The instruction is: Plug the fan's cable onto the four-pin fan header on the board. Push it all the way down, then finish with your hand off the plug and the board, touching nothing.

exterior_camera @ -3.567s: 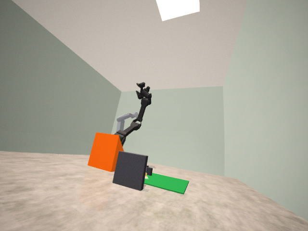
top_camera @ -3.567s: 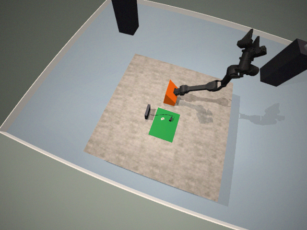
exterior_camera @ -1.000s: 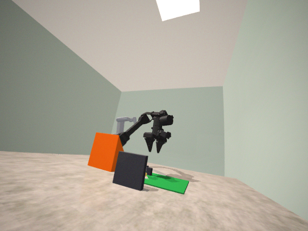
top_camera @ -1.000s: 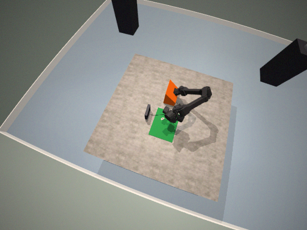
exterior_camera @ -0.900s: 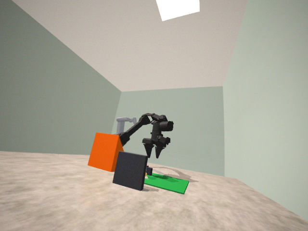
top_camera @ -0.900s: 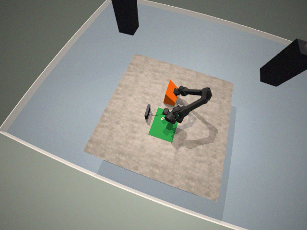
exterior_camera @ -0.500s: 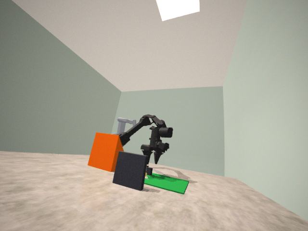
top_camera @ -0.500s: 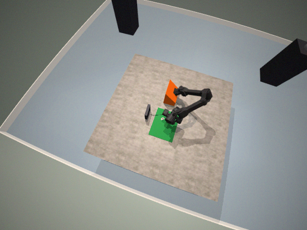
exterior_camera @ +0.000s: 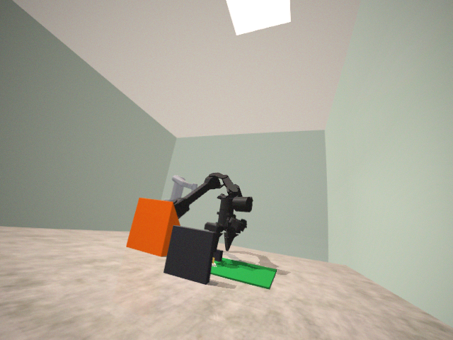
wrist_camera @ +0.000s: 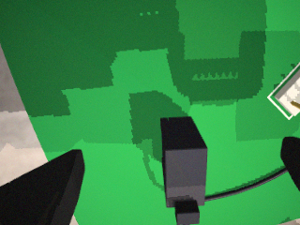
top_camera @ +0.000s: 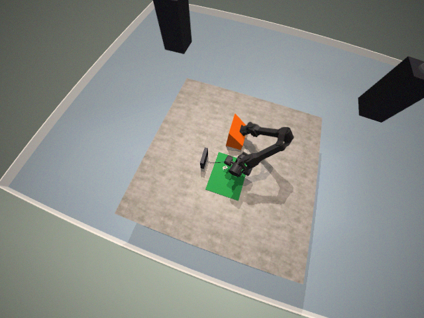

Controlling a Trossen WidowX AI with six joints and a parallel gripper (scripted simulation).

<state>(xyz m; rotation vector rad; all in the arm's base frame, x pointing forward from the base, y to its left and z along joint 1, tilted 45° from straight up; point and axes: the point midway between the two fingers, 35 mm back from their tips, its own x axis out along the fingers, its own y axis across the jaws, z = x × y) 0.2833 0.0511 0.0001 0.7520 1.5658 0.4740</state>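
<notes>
My gripper tip is 10 mm past the dark plug and 20 mm above it. Also, from my gripper tip: dark flat fan (230 mm to the right, 20 mm above); green board (50 mm ahead, 40 mm to the right, 50 mm below); white four-pin fan header (80 mm to the right, 40 mm below).
</notes>
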